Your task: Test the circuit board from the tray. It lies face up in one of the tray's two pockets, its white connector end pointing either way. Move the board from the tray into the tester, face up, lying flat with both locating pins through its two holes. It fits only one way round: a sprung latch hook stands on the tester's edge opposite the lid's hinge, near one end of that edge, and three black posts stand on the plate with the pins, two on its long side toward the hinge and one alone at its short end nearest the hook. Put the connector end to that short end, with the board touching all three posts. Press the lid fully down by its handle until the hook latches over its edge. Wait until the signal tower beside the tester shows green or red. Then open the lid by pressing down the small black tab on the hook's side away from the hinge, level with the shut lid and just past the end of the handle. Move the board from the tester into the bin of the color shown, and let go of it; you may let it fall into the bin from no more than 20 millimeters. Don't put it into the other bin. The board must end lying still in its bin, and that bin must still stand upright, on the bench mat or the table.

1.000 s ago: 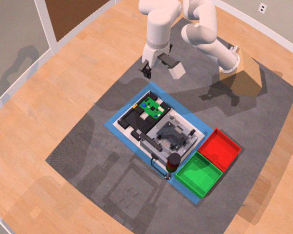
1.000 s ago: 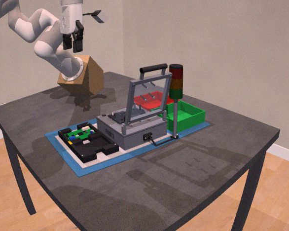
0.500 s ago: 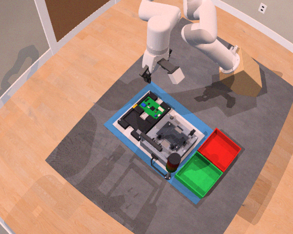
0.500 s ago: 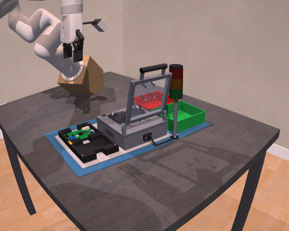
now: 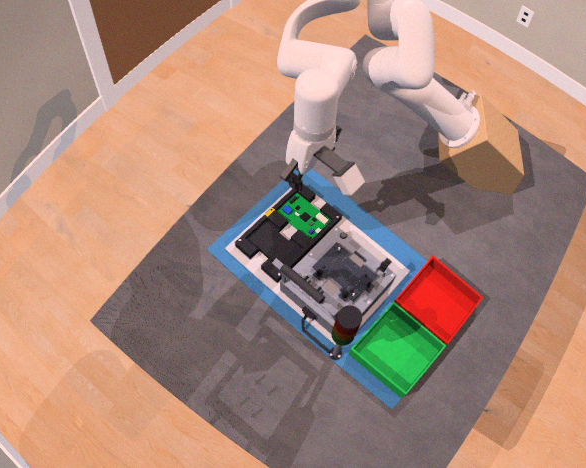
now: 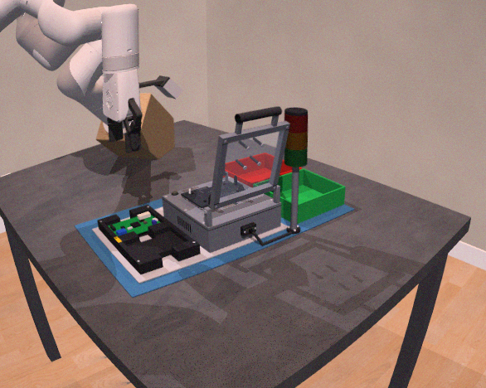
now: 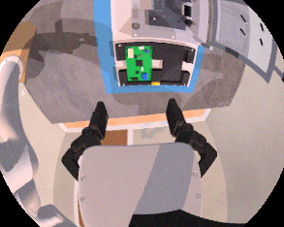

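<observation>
My gripper is now 180 mm above the green circuit board and 10 mm short of it. From my hand the other things lie so: black latch hook: 220 mm to the left, 120 mm below, 30 mm ahead; clear lid: 210 mm ahead, 140 mm to the left, 20 mm below; plate: 160 mm to the left, 130 mm below, 90 mm ahead.
</observation>
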